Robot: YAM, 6 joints.
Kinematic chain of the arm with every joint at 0, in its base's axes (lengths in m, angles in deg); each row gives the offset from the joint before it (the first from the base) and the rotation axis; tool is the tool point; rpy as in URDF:
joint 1: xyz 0 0 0.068 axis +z
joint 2: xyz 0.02 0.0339 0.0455 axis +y
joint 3: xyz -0.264 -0.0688 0 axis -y
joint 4: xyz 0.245 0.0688 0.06 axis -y
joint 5: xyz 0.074 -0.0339 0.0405 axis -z
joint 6: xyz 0.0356 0 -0.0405 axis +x
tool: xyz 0 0 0 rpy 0 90 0
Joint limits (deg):
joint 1: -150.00..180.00
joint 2: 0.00..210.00
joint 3: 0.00..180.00
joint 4: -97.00..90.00
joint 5: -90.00..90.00
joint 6: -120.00..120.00
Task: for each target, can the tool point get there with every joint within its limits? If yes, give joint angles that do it. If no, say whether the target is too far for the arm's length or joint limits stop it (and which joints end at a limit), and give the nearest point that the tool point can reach.
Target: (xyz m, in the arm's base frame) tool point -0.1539 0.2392 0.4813
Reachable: yes | joints 126.46 84.18 108.39 -52.83 31.03 -72.00
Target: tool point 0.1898 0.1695 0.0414
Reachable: yes | joints 36.43 112.11 23.21 42.45 -41.67 -89.03
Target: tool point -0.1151 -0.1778 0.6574
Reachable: yes | joints 66.05 53.55 141.18 17.33 -68.14 -11.19
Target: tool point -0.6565 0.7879 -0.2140
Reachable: no: too far | nearest point -0.3937 0.4725 -0.0803 | short by 0.432 m
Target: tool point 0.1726 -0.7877 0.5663
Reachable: no: too far | nearest point 0.1204 -0.5493 0.4258 | short by 0.282 m
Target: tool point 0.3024 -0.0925 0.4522
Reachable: yes | joints -12.90 84.14 96.29 -31.82 39.54 -11.32
